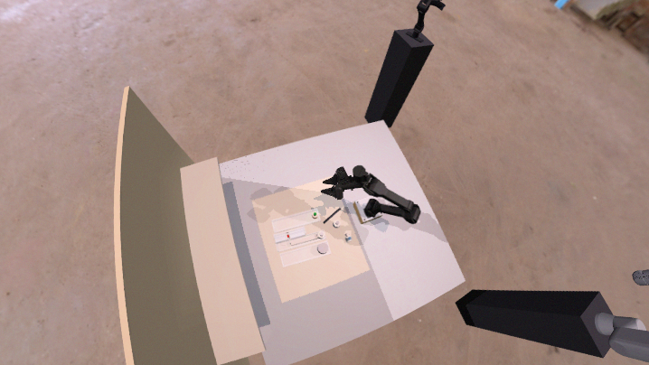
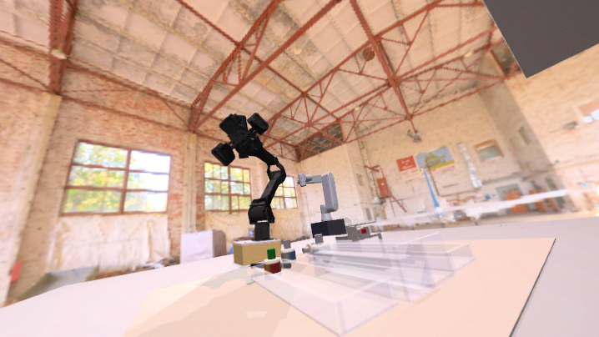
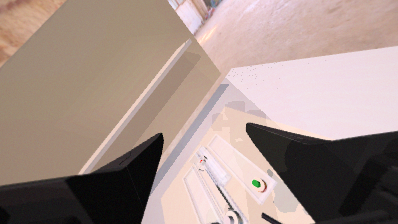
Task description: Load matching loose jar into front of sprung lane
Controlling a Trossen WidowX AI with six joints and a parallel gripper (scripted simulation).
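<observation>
Now: gripper tip 6 cm past the black stick, 8 cm to the right of it and 35 cm above it. The rest, counted from my gripper tip: red mark: 23 cm ahead, 10 cm to the left, 28 cm below; clear lane rack: 20 cm ahead, 12 cm to the left, 33 cm below; grey cylinder: 8 cm ahead, 24 cm to the left, 32 cm below.
</observation>
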